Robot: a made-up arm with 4 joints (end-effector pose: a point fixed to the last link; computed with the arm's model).
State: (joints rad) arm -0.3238 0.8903 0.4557 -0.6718
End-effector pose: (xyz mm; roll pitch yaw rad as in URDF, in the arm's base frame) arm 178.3 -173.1 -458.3 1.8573 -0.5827 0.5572
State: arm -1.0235 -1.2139 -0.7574 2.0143
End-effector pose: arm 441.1 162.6 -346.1 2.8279 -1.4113 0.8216
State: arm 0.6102 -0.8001 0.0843 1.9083
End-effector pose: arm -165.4 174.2 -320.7 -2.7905 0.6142 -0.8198
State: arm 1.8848 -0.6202 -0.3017 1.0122
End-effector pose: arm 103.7 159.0 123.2 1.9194 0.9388 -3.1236
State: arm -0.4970 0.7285 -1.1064 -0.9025
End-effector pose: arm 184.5 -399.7 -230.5 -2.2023 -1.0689 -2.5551
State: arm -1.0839 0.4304 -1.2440 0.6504
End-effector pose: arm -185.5 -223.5 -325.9 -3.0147 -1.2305 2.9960
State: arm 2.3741 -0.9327 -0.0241 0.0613
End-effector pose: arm 135.4 -100.5 -7.5 2.4620 0.2089 2.9370
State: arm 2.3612 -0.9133 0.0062 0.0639
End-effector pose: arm 129.2 -109.1 -8.3 2.4921 0.2093 2.9488
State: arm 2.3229 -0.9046 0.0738 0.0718
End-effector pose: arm 114.9 -120.1 -8.8 2.5316 0.2124 2.9935
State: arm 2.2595 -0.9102 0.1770 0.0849
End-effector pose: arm 93.4 -133.7 -9.6 2.5807 0.2162 3.0709
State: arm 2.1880 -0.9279 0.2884 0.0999
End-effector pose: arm 71.2 -147.8 -11.4 2.6309 0.2186 -3.1233
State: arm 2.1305 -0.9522 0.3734 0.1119
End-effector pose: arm 55.3 -158.1 -13.6 2.6673 0.2209 -3.0488
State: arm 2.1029 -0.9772 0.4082 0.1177
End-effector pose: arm 49.4 -160.0 -15.0 2.6758 0.2259 -3.0068
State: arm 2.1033 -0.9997 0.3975 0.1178
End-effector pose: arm 51.8 -154.0 -15.2 2.6570 0.2340 -2.9962
